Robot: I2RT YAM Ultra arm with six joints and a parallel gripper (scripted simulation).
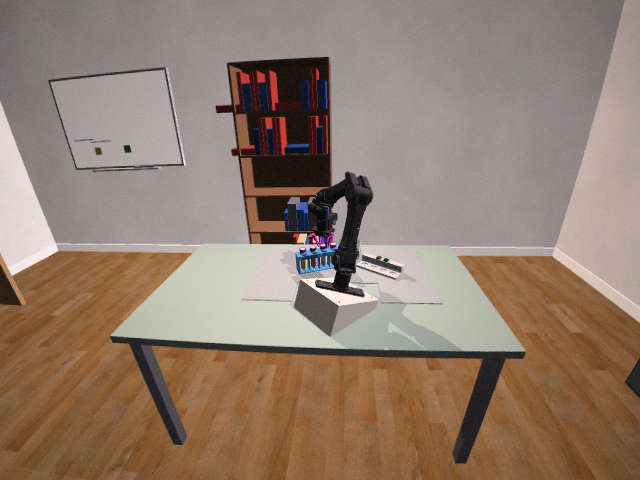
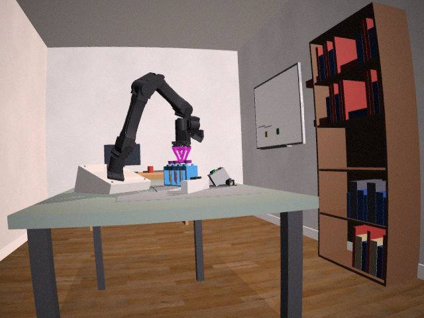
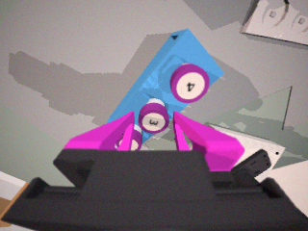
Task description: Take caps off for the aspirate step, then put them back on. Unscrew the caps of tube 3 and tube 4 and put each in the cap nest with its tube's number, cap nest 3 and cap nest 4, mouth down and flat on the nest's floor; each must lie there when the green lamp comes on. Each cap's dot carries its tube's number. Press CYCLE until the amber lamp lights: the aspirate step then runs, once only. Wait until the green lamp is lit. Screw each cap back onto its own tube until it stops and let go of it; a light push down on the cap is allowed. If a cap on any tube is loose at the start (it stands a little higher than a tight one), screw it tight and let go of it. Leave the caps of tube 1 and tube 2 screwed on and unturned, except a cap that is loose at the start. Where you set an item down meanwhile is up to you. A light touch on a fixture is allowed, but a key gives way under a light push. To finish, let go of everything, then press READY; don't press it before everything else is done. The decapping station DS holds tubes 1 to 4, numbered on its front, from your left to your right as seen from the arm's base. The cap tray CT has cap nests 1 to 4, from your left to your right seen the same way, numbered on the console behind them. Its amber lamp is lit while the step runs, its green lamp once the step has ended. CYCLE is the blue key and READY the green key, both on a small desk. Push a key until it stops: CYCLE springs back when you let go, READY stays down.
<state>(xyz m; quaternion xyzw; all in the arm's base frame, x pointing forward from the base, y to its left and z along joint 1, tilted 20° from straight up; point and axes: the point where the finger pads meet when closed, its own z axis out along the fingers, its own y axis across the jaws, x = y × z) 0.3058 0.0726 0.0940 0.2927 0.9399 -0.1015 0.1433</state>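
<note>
My hand is 5 cm to the left of the purple cap and 1 cm short of it. The rest, counted from my hand: grey key desk 14 cm to the right, 11 cm ahead, 7 cm below; then blue cycle key 12 cm to the right, 10 cm ahead, 5 cm below; then green ready key 16 cm to the right, 9 cm ahead, 5 cm below.
</note>
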